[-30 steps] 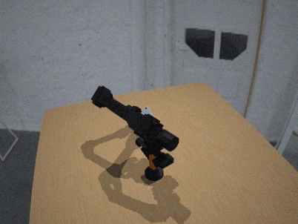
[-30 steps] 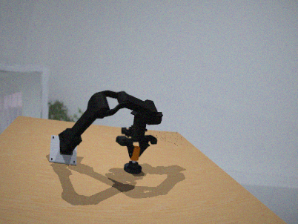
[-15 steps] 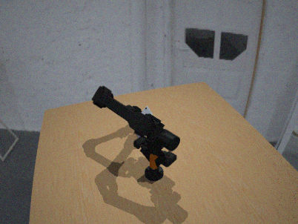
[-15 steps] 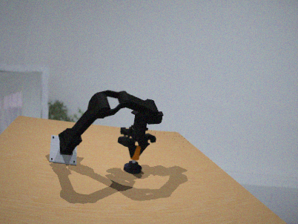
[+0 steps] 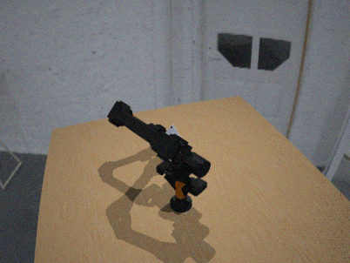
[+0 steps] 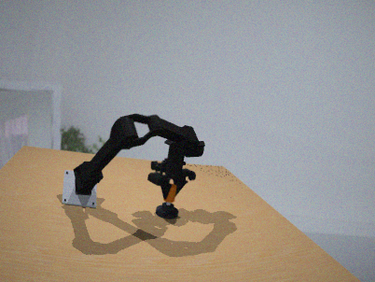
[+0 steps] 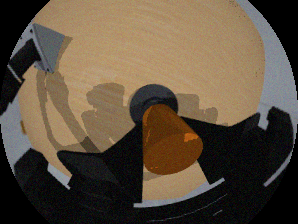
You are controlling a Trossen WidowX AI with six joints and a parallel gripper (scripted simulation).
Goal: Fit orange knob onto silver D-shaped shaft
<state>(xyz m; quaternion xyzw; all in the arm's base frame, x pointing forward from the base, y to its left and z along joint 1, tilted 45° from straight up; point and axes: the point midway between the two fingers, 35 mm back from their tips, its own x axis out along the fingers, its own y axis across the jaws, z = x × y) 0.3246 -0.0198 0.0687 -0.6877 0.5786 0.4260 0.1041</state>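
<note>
Now: the round pedestal 40 mm below my gripper tip. Also, from my gripper tip: orange knob: 30 mm above.
</note>
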